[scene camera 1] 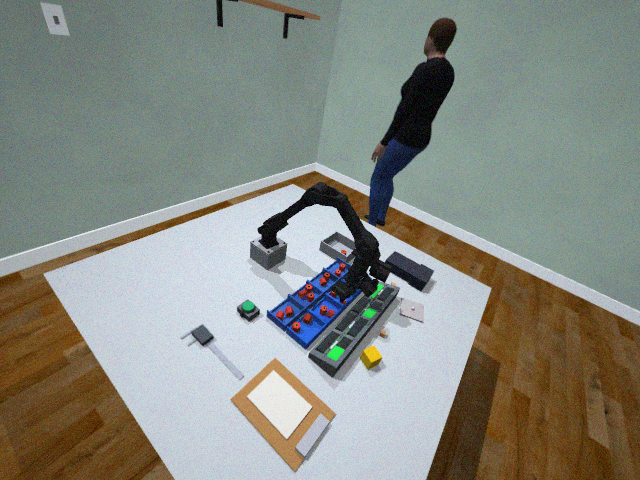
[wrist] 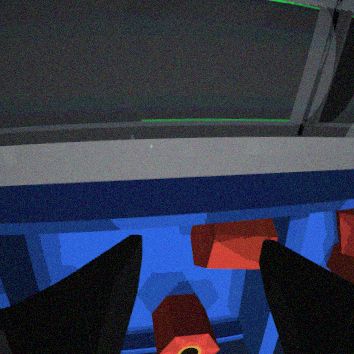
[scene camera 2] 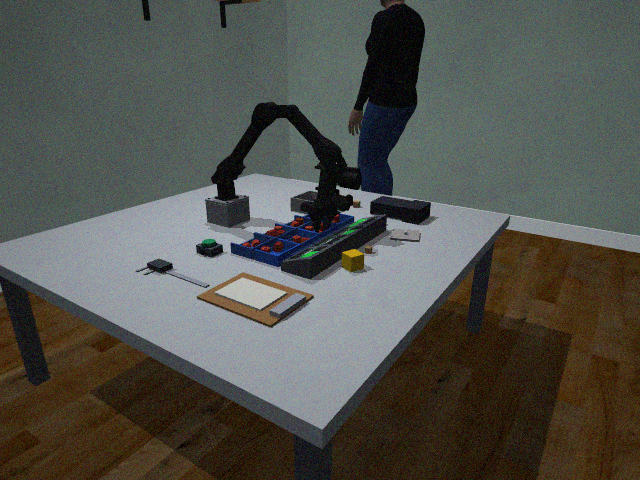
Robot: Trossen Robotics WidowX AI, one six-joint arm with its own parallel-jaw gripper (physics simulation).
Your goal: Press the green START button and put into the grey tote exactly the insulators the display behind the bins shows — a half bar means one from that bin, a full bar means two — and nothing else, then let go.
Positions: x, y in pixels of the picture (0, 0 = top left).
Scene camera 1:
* my gripper: 344, 300
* grey tote: 332, 245
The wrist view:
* my gripper: 201, 248
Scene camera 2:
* my gripper: 321, 232
